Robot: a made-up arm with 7 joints. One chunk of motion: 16 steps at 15 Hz.
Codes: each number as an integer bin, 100 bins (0 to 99) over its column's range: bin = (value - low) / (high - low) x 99, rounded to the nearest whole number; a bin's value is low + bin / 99 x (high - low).
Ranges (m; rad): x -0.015..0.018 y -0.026..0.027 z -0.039..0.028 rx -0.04..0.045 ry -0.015..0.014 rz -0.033..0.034
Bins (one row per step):
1: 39 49 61 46 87 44
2: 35 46 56 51 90 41
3: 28 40 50 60 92 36
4: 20 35 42 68 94 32
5: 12 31 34 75 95 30
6: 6 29 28 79 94 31
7: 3 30 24 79 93 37
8: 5 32 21 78 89 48
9: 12 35 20 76 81 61
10: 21 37 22 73 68 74
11: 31 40 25 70 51 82
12: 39 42 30 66 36 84
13: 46 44 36 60 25 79
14: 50 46 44 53 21 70
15: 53 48 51 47 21 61
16: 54 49 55 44 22 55
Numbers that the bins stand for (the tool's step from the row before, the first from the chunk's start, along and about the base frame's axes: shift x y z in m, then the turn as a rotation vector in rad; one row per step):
1: -0.00200 0.00023 0.00228 -0.00051 0.01048 -0.00322
2: -0.00333 -0.00137 -0.00110 0.00379 0.01136 -0.00525
3: -0.00567 -0.00459 -0.00516 0.01152 0.01195 -0.00864
4: -0.00833 -0.00726 -0.01058 0.01838 0.01254 -0.01134
5: -0.01100 -0.00940 -0.01599 0.02439 0.01283 -0.01270
6: -0.01300 -0.01047 -0.02005 0.02783 0.01254 -0.01202
7: -0.01400 -0.00994 -0.02276 0.02783 0.01224 -0.00796
8: -0.01333 -0.00887 -0.02479 0.02697 0.01107 -0.00052
9: -0.01100 -0.00726 -0.02546 0.02525 0.00873 0.00828
10: -0.00800 -0.00619 -0.02411 0.02268 0.00492 0.01708
11: -0.00467 -0.00459 -0.02208 0.02010 -0.00006 0.02249
12: -0.00200 -0.00352 -0.01870 0.01667 -0.00445 0.02385
13: 0.00033 -0.00244 -0.01464 0.01152 -0.00768 0.02046
14: 0.00167 -0.00137 -0.00922 0.00551 -0.00885 0.01437
15: 0.00267 -0.00030 -0.00448 0.00035 -0.00885 0.00828
16: 0.00300 0.00023 -0.00178 -0.00222 -0.00856 0.00422

